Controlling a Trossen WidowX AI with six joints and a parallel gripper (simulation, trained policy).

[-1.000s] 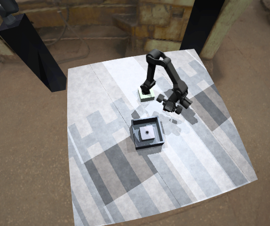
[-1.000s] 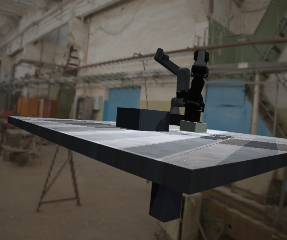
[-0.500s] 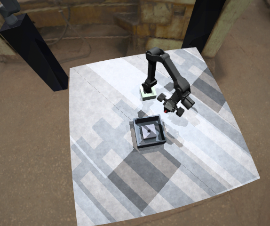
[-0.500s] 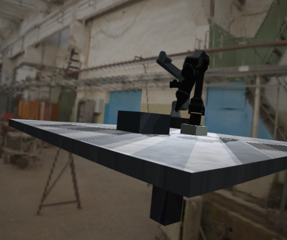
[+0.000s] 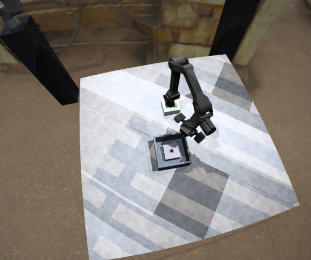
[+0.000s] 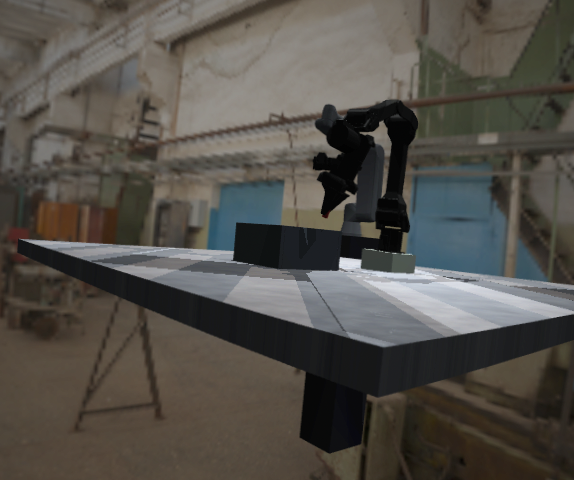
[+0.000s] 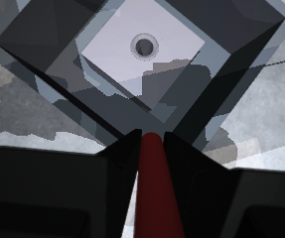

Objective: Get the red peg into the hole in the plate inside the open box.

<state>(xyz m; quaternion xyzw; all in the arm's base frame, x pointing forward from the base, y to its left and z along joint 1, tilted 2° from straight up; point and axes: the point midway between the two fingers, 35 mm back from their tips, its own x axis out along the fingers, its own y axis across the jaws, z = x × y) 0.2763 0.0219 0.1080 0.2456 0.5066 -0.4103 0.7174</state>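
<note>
Right now my gripper tip is 50 mm short of the pale plate, 70 mm to the left of it and 90 mm above it. Also, from my gripper tip: red peg: 10 mm behind, 10 mm to the left, 30 mm above; then box: 50 mm ahead, 70 mm to the right, 110 mm below.
</note>
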